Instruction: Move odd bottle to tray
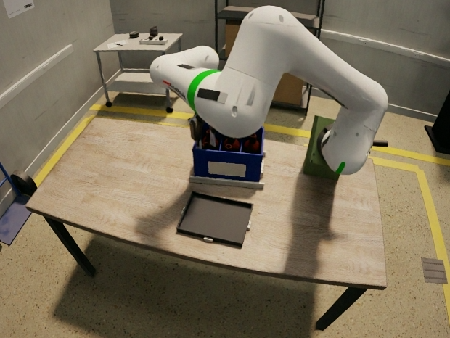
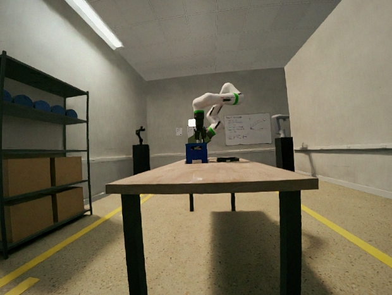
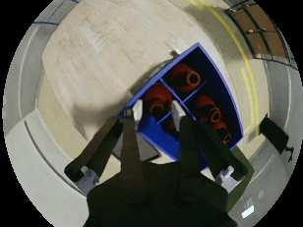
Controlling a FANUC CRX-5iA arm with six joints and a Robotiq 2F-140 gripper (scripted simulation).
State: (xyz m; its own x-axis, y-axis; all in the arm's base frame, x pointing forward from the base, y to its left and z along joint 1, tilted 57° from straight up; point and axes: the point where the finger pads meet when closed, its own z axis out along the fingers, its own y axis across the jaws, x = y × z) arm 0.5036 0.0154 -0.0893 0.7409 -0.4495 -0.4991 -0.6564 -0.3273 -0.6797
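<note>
Right now my hand is 90 mm past the bottle, 90 mm to the left of it and 80 mm above it. From my hand the other things lie so: dark tray (90 mm behind, 240 mm to the left, 160 mm below); then blue crate (90 mm behind, 50 mm to the right, 90 mm below).
</note>
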